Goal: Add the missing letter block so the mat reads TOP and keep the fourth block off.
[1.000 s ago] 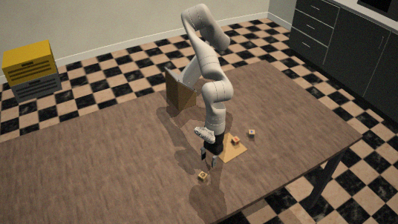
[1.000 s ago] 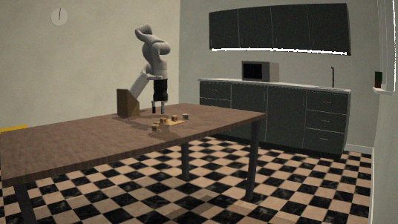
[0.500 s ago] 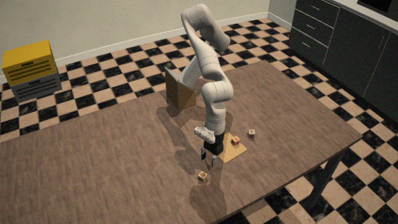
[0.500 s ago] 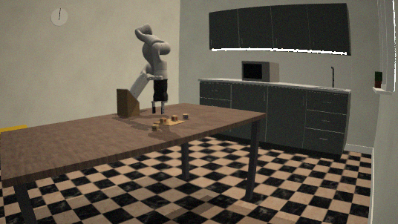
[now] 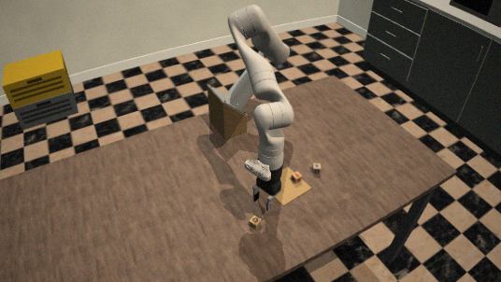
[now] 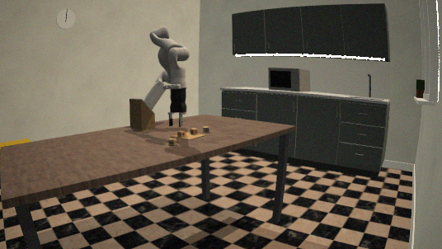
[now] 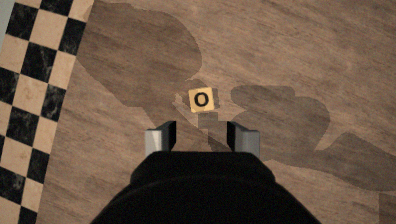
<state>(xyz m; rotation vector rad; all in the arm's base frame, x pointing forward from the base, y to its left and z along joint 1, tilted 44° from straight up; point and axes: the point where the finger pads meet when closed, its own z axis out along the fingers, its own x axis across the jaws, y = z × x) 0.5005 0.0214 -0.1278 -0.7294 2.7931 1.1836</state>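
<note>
My gripper is now 1 cm short of the O block, 3 cm to the left of it and 9 cm above it. The rest, counted from my hand: tan mat 11 cm behind, 14 cm to the left, 10 cm below.
</note>
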